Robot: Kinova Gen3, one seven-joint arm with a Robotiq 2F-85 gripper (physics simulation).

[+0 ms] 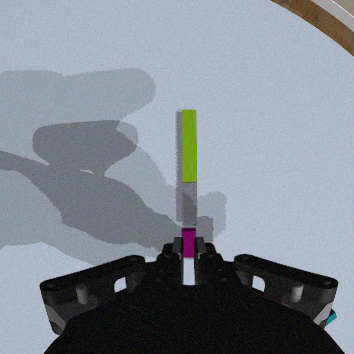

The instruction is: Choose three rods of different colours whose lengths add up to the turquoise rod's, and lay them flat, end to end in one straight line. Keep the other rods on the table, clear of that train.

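Places are measured from the arm's base along level axes (x ahead, y left, z up), in millimetres.
Pixels of known places: gripper, fingertip midpoint: (188, 248).
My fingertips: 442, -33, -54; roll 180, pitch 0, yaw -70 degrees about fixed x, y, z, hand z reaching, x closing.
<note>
For each thing: its middle in the pictures, then the offset to it from my fingertips, as dx, dy, dz. Level surfaces: height alone.
- lime green rod, body centre: (189, 145) +71, +25, +2
- grey rod, body centre: (189, 202) +33, +12, +2
- magenta rod, body centre: (188, 241) +6, +2, +2
- turquoise, body centre: (293, 340) -68, -141, +2
- pale blue-grey table top, surface height: dz -3
A lime green rod (189, 145) lies flat and points away from the gripper. A grey rod (189, 202) lies in line with it, its far end against the green rod's near end. A magenta rod (188, 237) lies in the same line nearer the gripper, with a narrow gap between it and the grey rod's near end. My gripper (188, 248) is shut on the magenta rod, one fingertip on each long side. A small piece of turquoise (331, 317) shows at the lower right, mostly hidden behind the gripper's right linkage.
The pale blue-grey table top (280, 150) has a curved edge at the upper right, with a brown wooden surface (320, 20) beyond it. Shadows of the arm and gripper fall across the left side and around the grey rod.
</note>
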